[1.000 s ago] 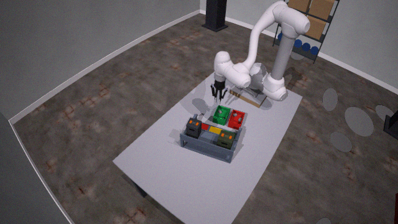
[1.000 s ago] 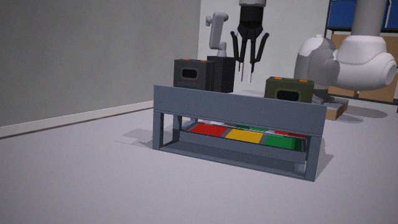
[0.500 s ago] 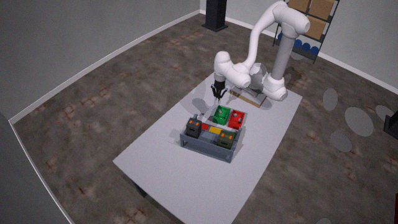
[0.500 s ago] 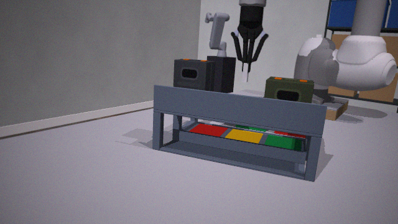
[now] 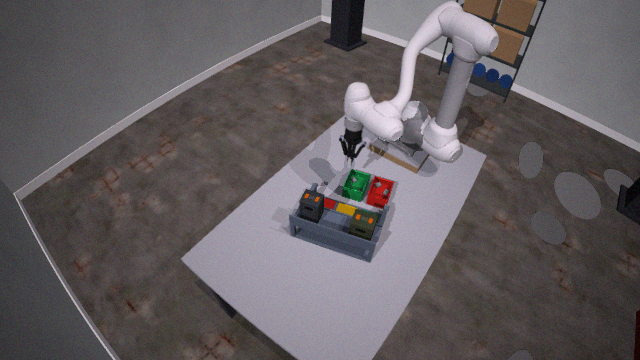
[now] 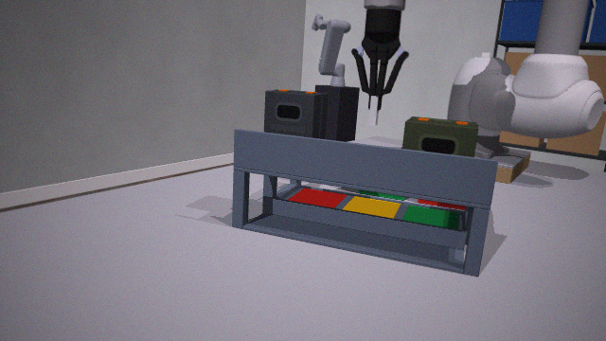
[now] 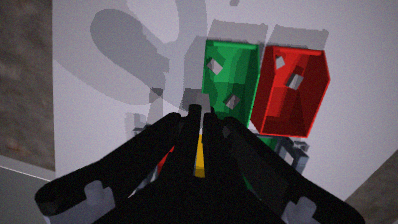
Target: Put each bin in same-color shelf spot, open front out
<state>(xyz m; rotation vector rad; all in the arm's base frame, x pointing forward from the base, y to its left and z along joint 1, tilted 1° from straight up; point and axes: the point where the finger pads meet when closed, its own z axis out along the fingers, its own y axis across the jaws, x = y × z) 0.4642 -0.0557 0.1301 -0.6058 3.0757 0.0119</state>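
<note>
Right now the red bin is 160 mm to the left of my hand, 140 mm below it and 70 mm behind it. Also, from my hand: olive box: 270 mm to the left, 230 mm ahead, 30 mm below; then green bin: 140 mm below, 40 mm to the left, 20 mm behind; then dark grey box: 310 mm ahead, 50 mm to the left, 10 mm below.
</note>
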